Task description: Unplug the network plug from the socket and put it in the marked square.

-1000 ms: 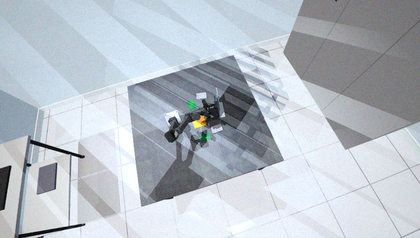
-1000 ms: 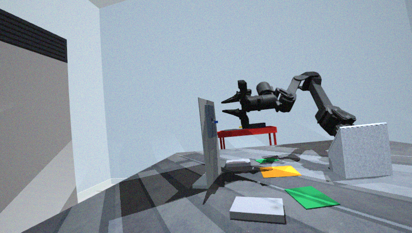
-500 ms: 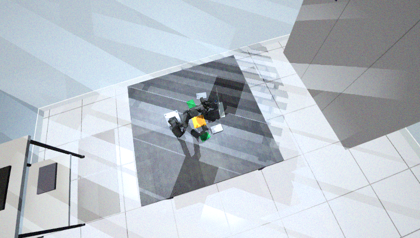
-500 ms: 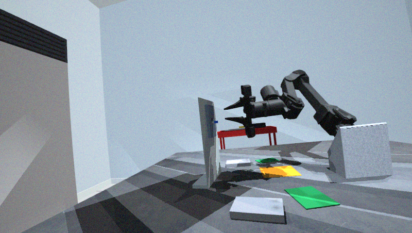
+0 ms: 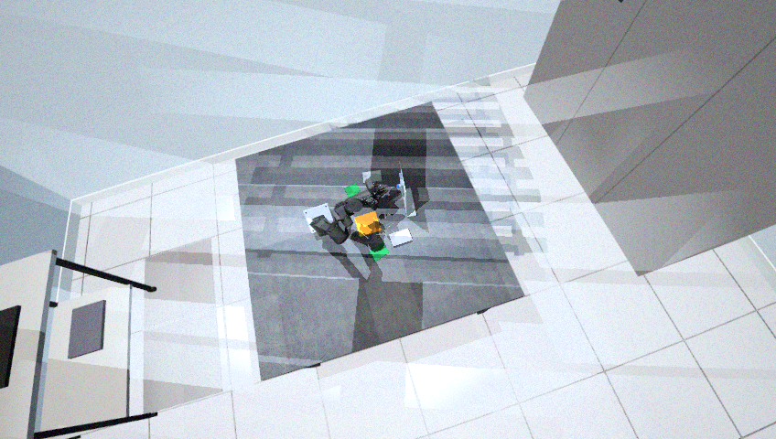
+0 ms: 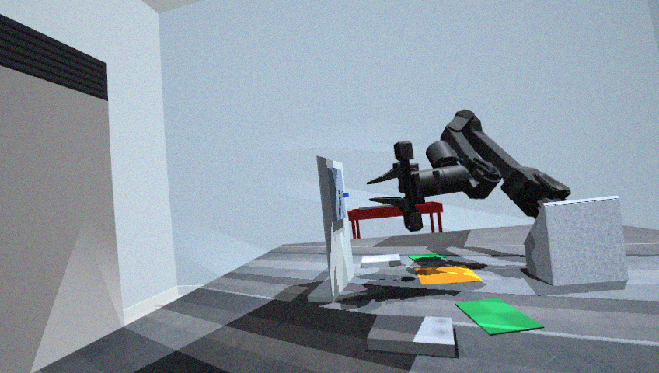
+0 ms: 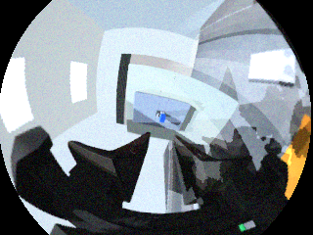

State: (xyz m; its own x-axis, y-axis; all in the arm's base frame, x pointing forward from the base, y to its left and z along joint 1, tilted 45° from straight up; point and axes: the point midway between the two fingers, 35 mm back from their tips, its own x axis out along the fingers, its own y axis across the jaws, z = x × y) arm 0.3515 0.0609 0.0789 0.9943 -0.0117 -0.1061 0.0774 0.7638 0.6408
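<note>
The blue plug lies 60 mm ahead of my gripper tip and 10 mm to the right of it. Also, from my gripper tip: orange square: 200 mm below, 150 mm behind, 50 mm to the right; upright grey panel: 80 mm below, 80 mm ahead, 20 mm to the right.
</note>
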